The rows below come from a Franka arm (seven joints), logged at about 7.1 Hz.
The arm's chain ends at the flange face. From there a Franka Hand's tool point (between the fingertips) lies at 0.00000 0.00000 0.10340 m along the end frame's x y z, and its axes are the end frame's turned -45 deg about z.
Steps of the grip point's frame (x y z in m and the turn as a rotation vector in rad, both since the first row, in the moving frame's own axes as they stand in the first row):
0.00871 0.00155 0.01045 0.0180 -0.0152 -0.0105
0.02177 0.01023 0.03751 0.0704 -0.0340 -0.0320
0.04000 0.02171 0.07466 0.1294 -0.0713 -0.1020
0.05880 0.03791 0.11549 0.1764 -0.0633 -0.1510
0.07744 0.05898 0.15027 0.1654 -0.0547 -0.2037
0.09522 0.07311 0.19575 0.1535 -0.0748 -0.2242
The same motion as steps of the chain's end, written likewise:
0.00968 -0.00487 0.01048 0.0020 -0.0235 -0.0105
0.03029 -0.00562 0.03783 0.0257 -0.0738 -0.0320
0.05845 -0.00945 0.07579 0.0411 -0.1419 -0.1020
0.08636 -0.00790 0.11730 0.0800 -0.1695 -0.1510
0.11318 -0.00669 0.15183 0.0783 -0.1556 -0.2037
0.13614 -0.01181 0.19725 0.0556 -0.1614 -0.2242

